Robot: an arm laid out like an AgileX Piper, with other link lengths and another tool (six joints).
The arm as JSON. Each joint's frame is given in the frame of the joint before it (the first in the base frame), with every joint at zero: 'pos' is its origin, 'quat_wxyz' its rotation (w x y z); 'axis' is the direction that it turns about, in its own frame. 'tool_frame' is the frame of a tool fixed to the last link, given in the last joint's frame.
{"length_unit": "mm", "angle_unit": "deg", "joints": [
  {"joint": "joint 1", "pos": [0.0, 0.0, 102.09], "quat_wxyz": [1.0, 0.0, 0.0, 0.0], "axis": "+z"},
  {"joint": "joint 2", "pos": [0.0, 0.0, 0.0], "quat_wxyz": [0.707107, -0.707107, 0.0, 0.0], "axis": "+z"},
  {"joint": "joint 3", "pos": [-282.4, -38.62, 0.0], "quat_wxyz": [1.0, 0.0, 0.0, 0.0], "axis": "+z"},
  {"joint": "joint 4", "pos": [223.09, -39.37, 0.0], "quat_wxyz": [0.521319, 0.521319, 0.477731, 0.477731], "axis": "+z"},
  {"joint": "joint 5", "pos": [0.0, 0.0, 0.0], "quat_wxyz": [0.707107, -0.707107, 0.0, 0.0], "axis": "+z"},
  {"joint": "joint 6", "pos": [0.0, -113.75, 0.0], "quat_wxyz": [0.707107, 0.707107, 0.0, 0.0], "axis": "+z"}
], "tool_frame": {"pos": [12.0, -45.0, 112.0], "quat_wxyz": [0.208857, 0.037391, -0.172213, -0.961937]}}
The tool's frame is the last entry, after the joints.
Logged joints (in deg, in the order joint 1, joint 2, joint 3, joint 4, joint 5, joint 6), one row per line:
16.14, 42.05, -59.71, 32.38, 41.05, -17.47
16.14, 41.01, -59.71, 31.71, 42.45, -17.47
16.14, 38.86, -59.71, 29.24, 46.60, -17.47
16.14, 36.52, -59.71, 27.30, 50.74, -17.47
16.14, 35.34, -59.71, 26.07, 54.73, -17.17
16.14, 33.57, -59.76, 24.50, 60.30, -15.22
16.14, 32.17, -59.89, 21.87, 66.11, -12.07
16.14, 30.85, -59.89, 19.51, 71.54, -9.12
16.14, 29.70, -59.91, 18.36, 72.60, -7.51
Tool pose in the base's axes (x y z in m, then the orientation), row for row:
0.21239, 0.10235, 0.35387, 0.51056, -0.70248, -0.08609, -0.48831
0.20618, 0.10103, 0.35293, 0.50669, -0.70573, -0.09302, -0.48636
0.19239, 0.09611, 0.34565, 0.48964, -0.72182, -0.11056, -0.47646
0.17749, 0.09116, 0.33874, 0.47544, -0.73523, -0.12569, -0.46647
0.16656, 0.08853, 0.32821, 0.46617, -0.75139, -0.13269, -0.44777
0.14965, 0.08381, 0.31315, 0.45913, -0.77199, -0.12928, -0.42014
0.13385, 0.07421, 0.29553, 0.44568, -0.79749, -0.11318, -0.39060
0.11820, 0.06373, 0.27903, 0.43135, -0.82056, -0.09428, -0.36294
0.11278, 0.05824, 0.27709, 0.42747, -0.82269, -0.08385, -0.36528
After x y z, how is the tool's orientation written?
As a quaternion, w x y z.
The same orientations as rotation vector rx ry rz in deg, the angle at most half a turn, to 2 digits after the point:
-96.89, -11.87, -67.35
-97.51, -12.85, -67.20
-100.47, -15.39, -66.32
-102.98, -17.61, -65.34
-105.68, -18.66, -62.98
-108.92, -18.24, -59.28
-113.20, -16.07, -55.44
-117.23, -13.47, -51.85
-117.74, -12.00, -52.28

